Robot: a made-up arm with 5 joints.
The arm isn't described. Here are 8 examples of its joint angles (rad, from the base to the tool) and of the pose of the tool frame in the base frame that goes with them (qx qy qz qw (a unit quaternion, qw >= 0); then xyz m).
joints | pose
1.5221 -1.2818 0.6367 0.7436 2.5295 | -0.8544 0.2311 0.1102 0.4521 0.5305 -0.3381 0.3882
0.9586 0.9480 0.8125 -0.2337 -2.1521 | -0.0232 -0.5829 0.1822 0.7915 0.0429 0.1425 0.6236
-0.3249 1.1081 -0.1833 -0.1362 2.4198 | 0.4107 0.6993 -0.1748 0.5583 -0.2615 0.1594 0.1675
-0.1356 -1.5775 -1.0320 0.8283 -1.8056 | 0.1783 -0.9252 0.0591 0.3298 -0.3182 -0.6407 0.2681
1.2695 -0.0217 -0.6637 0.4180 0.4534 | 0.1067 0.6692 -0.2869 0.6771 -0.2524 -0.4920 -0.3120
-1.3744 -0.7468 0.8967 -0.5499 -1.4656 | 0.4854 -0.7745 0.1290 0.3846 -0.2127 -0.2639 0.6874
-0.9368 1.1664 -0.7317 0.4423 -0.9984 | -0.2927 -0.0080 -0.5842 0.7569 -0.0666 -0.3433 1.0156
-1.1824 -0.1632 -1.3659 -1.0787 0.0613 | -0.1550 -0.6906 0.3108 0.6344 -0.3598 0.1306 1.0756
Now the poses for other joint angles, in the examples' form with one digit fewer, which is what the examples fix.
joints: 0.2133 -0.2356 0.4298 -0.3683 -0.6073
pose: 0.148 -0.901 0.382 0.145 -0.521 -0.164 0.404
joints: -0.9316 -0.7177 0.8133 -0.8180 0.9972
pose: -0.432 0.609 0.126 0.654 -0.034 -0.099 0.081
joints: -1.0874 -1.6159 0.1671 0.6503 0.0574
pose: -0.448 0.823 0.294 0.187 -0.205 -0.292 -0.267
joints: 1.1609 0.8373 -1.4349 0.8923 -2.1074
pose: -0.163 -0.718 -0.637 0.228 -0.662 0.192 0.029
